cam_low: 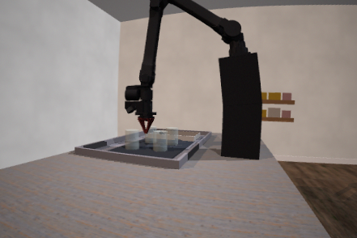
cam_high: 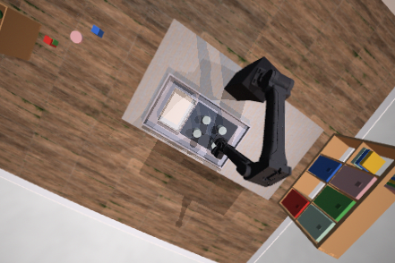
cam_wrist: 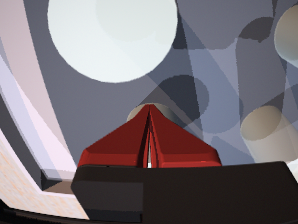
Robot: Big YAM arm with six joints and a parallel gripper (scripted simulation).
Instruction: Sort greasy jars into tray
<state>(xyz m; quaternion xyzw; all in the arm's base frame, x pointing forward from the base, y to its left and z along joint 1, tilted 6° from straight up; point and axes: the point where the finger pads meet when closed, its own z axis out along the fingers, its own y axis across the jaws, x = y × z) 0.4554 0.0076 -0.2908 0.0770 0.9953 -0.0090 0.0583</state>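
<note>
Now: hand 8 cm to the left of the dark drying mat, 8 cm above it and 3 cm past it. The rest, counted from my hand: pale tray 39 cm to the right, 8 cm below, 7 cm behind.
</note>
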